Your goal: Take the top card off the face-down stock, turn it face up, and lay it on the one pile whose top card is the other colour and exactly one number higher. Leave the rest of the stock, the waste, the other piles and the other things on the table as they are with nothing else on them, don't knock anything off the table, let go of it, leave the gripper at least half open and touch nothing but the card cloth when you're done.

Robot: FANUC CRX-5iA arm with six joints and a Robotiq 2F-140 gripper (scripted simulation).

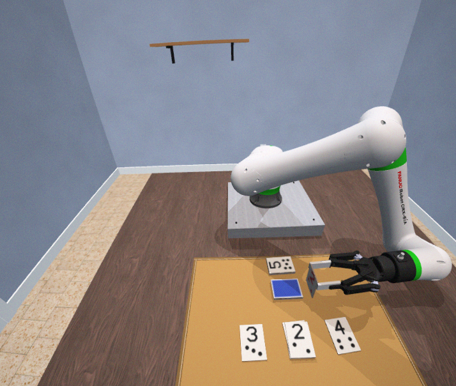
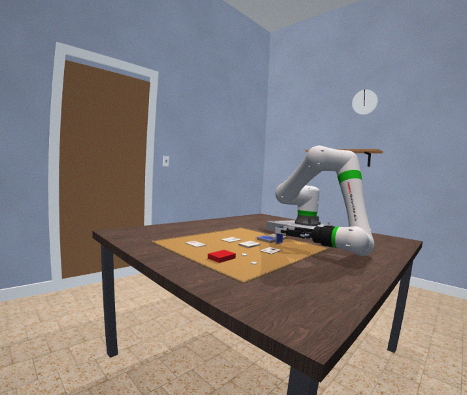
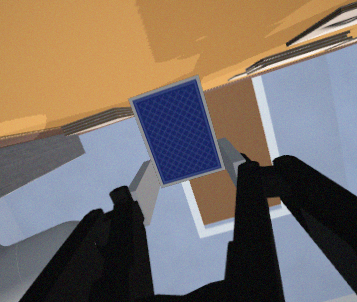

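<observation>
The card is 3 cm to the right of my hand and 3 cm below it. From my hand the other things lie so: tan card cloth (18 cm ahead, 11 cm to the right, 9 cm below); then red box (40 cm ahead, 6 cm below, 3 cm to the right).
</observation>
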